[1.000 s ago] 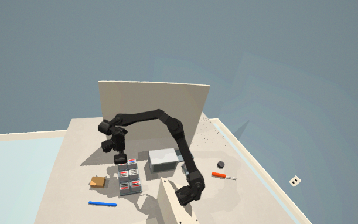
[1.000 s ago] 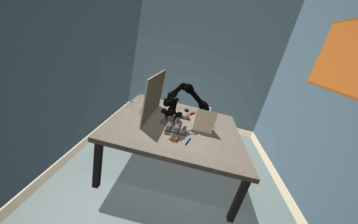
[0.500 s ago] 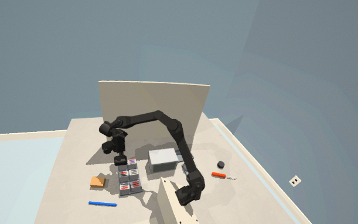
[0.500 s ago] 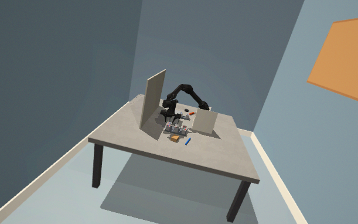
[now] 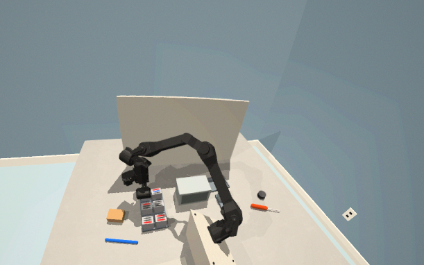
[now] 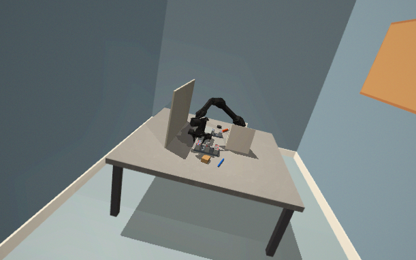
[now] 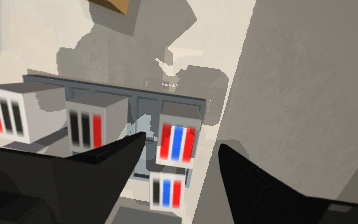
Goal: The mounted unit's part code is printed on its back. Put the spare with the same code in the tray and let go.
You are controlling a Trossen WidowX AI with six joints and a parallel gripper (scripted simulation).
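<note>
My gripper tip is 1 cm above the grey spare block. The rest, counted from my gripper tip: grey mounted unit (4 cm behind, 23 cm to the right); then blue stick (20 cm behind, 13 cm to the left, 5 cm below); then orange block (8 cm behind, 14 cm to the left, 4 cm below).
</note>
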